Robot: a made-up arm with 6 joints.
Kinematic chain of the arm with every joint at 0, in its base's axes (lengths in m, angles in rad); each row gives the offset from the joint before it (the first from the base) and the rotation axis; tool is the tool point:
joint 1: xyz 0 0 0.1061 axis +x
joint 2: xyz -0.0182 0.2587 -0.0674 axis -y
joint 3: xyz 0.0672 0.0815 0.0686 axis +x
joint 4: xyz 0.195 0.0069 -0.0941 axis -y
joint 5: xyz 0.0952 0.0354 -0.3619 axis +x
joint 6: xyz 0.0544 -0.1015 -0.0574 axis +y
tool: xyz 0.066 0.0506 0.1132
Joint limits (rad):
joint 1: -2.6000..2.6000
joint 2: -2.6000..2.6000
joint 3: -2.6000..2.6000
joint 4: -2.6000..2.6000
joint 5: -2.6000..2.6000
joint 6: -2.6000..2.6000
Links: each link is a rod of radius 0.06 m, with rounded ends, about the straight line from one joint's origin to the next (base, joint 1, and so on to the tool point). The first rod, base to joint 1, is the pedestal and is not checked.
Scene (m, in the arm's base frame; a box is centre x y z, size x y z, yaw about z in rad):
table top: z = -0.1
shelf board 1: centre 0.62 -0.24 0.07 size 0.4 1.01 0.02 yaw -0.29
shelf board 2: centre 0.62 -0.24 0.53 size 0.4 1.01 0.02 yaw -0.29
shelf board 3: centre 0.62 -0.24 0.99 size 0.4 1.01 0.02 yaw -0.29
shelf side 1: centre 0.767 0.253 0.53 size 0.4 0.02 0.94 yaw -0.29
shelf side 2: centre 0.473 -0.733 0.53 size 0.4 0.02 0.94 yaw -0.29
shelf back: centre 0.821 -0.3 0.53 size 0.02 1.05 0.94 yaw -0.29
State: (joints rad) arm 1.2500 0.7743 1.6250 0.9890 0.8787 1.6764
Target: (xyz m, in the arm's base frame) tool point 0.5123 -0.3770 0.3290
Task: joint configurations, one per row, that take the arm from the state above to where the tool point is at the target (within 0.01 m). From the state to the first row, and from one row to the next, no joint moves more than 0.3 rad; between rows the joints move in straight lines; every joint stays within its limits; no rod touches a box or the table.
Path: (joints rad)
1: 1.2086 1.0351 1.4406 0.8379 0.7267 1.6848
2: 1.1672 1.2959 1.2562 0.6869 0.5748 1.6932
3: 1.1258 1.5567 1.0717 0.5358 0.4228 1.7016
4: 1.0844 1.8176 0.8873 0.3848 0.2708 1.7100
5: 1.0431 2.0784 0.7029 0.2337 0.1189 1.7184
6: 1.0017 2.3392 0.5185 0.0826 -0.0331 1.7268
7: 0.9603 2.6000 0.3340 -0.0684 -0.1851 1.7352
8: 0.9568 2.4411 0.1357 -0.1297 -0.0637 1.4668
9: 0.9533 2.2822 -0.0627 -0.1911 0.0577 1.1983
10: 0.9498 2.1233 -0.2610 -0.2524 0.1791 0.9298
11: 0.9464 1.9644 -0.4594 -0.3137 0.3005 0.6613
12: 0.9429 1.8055 -0.6577 -0.3750 0.4219 0.3929
13: 1.2364 1.5697 -0.4823 -0.1581 0.4885 0.6331
14: 1.5298 1.3338 -0.3069 0.0589 0.5550 0.8733

